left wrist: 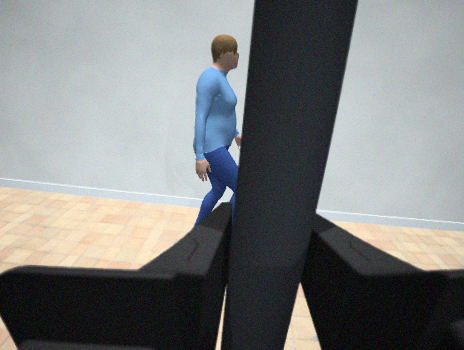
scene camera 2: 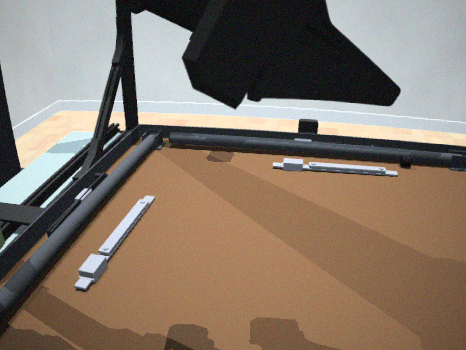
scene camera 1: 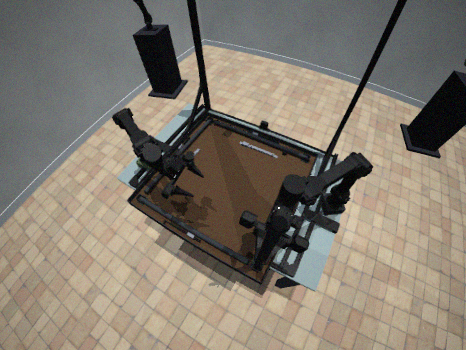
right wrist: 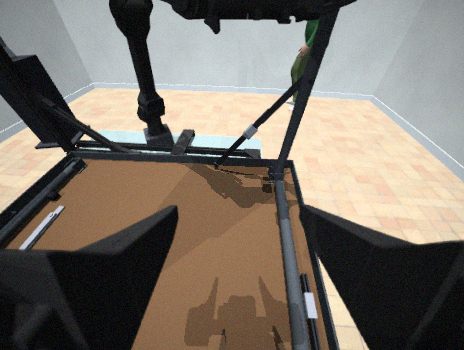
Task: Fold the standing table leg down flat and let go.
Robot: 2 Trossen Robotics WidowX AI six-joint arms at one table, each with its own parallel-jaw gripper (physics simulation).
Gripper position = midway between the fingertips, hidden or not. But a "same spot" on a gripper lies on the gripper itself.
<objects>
The right gripper shows in scene camera 2 (374,76), in scene camera 1 and in the right wrist view; in the left wrist view it is out of frame. The same spot on the right gripper: (scene camera 1: 191,165) is (right wrist: 88,253).
</objects>
